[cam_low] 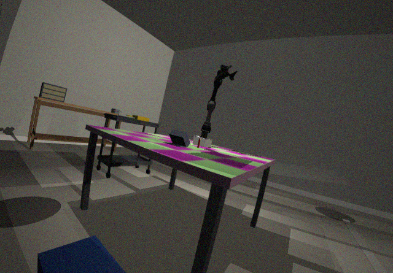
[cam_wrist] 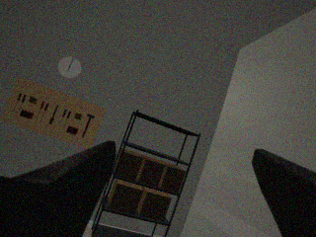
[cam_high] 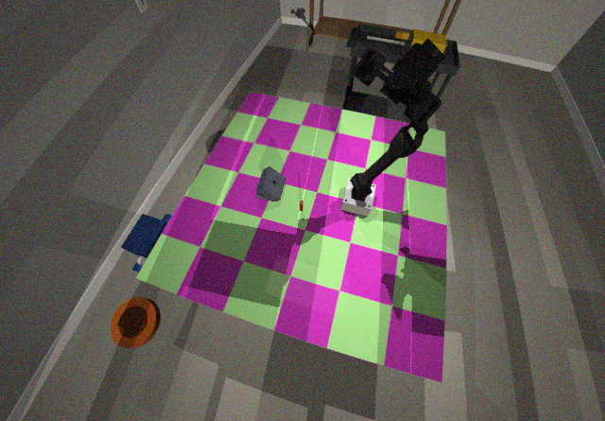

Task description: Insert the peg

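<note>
The red round peg is 21 cm ahead of my gripper tip, 10 cm to the right of it and 72 cm below it. From my gripper tip the other things lie so: grey sloped panel (38 cm ahead, 16 cm to the right, 73 cm below).
</note>
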